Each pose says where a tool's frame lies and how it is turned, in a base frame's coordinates. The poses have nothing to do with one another.
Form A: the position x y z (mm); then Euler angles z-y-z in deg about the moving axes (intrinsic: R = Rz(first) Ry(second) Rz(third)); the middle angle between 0 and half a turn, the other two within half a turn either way.
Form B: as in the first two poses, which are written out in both.
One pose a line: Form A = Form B
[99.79, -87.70, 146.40, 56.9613, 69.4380, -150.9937] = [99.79, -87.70, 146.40, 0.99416, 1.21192, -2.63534]
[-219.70, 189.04, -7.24, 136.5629, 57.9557, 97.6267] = [-219.70, 189.04, -7.24, 2.38347, 1.01152, 1.70391]
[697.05, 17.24, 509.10, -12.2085, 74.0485, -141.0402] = [697.05, 17.24, 509.10, -0.21308, 1.29239, -2.46162]
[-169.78, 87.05, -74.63, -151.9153, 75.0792, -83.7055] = [-169.78, 87.05, -74.63, -2.65142, 1.31038, -1.46094]
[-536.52, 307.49, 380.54, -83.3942, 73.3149, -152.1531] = [-536.52, 307.49, 380.54, -1.45550, 1.27959, -2.65557]
